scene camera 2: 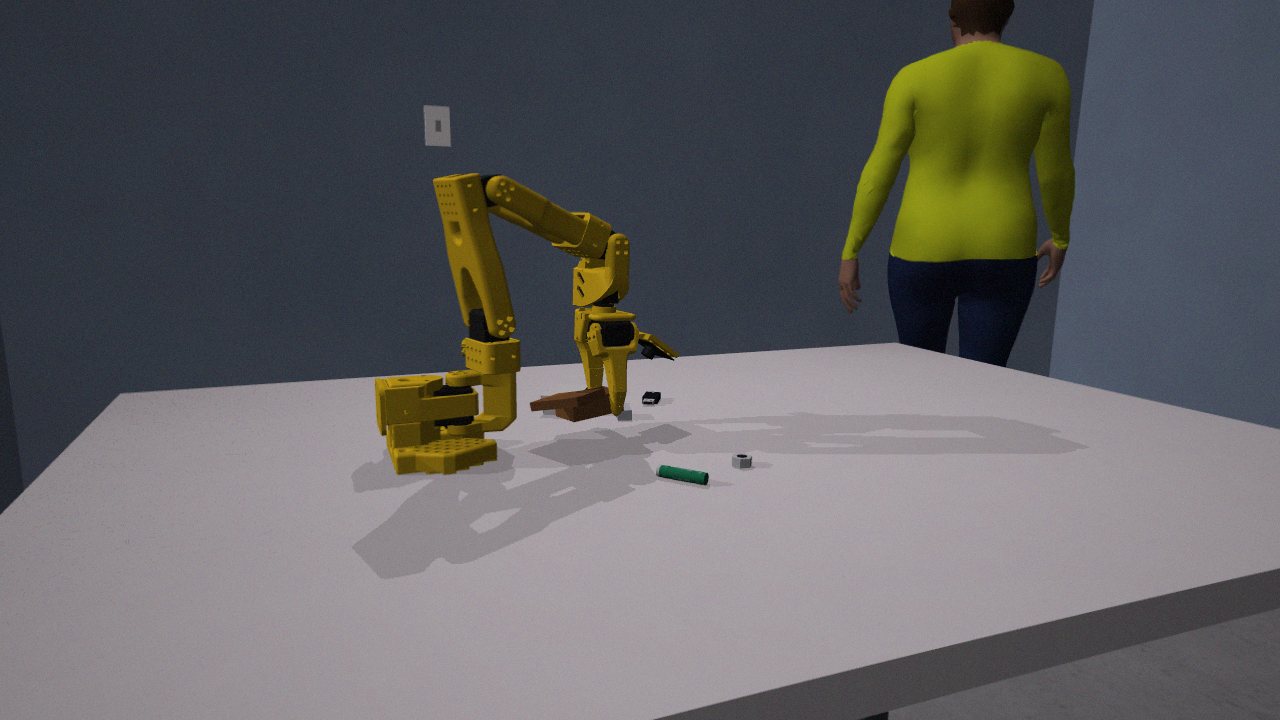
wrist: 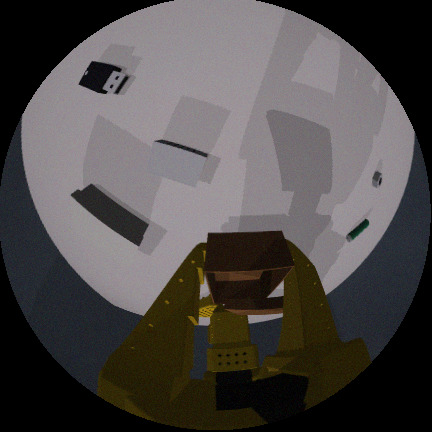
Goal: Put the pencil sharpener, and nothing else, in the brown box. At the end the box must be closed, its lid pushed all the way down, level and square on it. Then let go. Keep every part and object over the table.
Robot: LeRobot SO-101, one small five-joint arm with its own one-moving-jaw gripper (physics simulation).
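Frame: origin at the arm's base, x ahead, y left, z up, level; metres.
Seen in the pictures: hand at its tool point: (scene camera 2: 597,402) (wrist: 208,250); arm's base at its link origin: (scene camera 2: 461,453).
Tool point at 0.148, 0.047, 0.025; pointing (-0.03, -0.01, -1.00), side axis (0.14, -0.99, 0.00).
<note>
Pixels of each thing's middle, then the offset from my tool point to it, as dx, dy, dz. "*": a spot on its surface instead.
- brown box at the middle of its body: (wrist: 241,276) (scene camera 2: 589,403) -0.017, -0.022, +0.005
- dark brown face at a spot on its surface: (wrist: 250,250) * +0.011, -0.017, +0.008
- brown slab at the middle of its body: (wrist: 267,306) (scene camera 2: 567,399) -0.049, -0.053, +0.018
- light grey block at the middle of its body: (wrist: 176,161) (scene camera 2: 623,412) +0.037, +0.020, -0.019
- black USB stick at the middle of its body: (wrist: 102,77) (scene camera 2: 650,398) +0.092, +0.074, -0.021
- dark grey flat piece at the middle of its body: (wrist: 106,227) -0.010, +0.076, -0.014
- green cylinder at the middle of its body: (scene camera 2: 681,474) (wrist: 357,230) +0.008, -0.186, -0.020
- grey nut at the middle of its body: (scene camera 2: 741,460) (wrist: 377,179) +0.075, -0.168, -0.021
My gripper (scene camera 2: 605,399) (wrist: 247,245) is shut on the brown box, a jaw against each side. The brown box (scene camera 2: 583,411) (wrist: 240,287) is tilted and appears slightly above the table. A dark brown face (wrist: 250,250) and its hollow inside show in the wrist view. In the scene view a brown slab (scene camera 2: 559,399), seemingly the lid, slants out from it towards the arm's base; it is not level. A light grey block (scene camera 2: 624,414) (wrist: 177,164), possibly the pencil sharpener, lies on the table beyond the jaws. Whether anything is in the box I cannot tell.
A black USB stick (scene camera 2: 650,397) (wrist: 102,77) lies beyond the grey block. A dark grey flat piece (wrist: 112,215) lies left in the wrist view. A green cylinder (scene camera 2: 682,474) (wrist: 358,230) and a grey nut (scene camera 2: 742,461) (wrist: 377,179) lie on the other side. A person stands behind the table.
</note>
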